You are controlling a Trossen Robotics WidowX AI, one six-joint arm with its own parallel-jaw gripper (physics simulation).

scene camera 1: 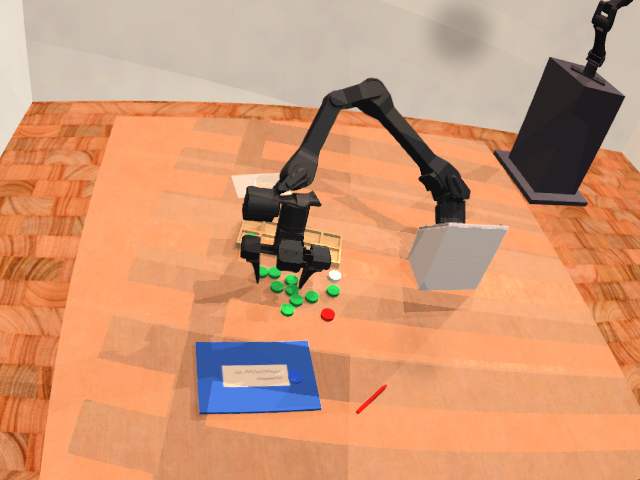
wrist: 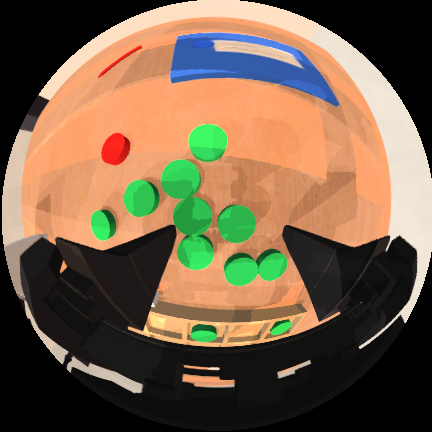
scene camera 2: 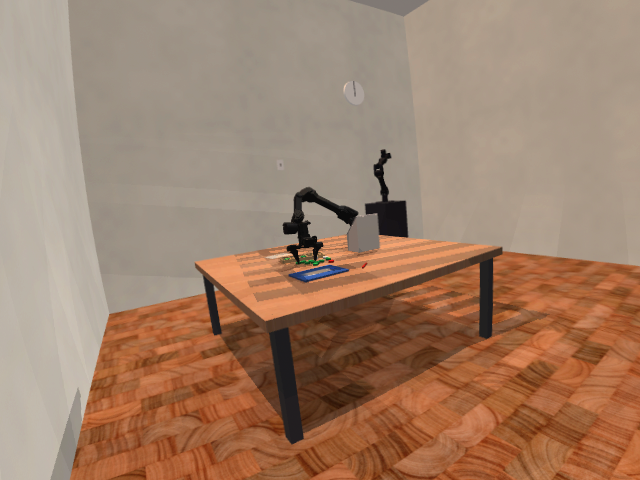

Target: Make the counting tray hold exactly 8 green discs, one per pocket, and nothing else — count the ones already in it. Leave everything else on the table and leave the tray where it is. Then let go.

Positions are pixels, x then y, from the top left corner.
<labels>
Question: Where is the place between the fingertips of the gripper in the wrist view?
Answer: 230, 230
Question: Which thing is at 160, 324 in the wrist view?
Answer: A wooden counting tray.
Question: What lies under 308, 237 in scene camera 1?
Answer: A wooden counting tray.
</labels>
